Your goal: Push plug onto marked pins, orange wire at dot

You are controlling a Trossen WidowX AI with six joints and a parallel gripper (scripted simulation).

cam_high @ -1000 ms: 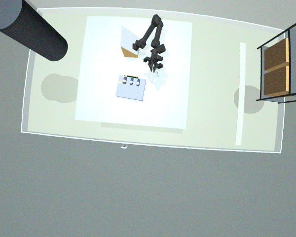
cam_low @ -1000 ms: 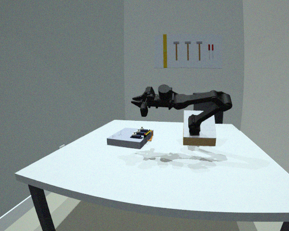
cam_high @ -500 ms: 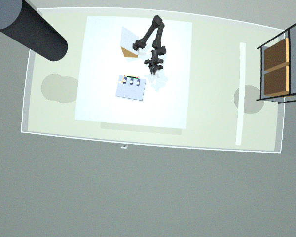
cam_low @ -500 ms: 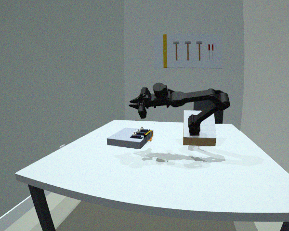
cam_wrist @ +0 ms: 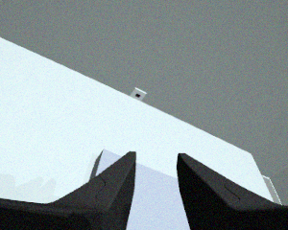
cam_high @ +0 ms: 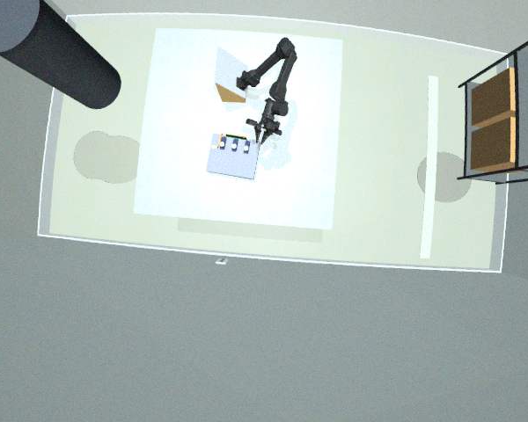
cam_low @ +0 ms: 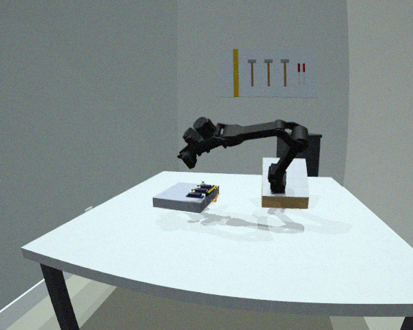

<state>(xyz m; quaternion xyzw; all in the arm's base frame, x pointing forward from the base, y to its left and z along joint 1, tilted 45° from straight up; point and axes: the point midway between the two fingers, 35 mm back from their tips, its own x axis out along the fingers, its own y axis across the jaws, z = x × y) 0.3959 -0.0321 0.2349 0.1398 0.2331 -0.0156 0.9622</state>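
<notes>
My gripper tip is 5 cm short of the grey holder, 17 cm to the left of it and 23 cm above it.
</notes>
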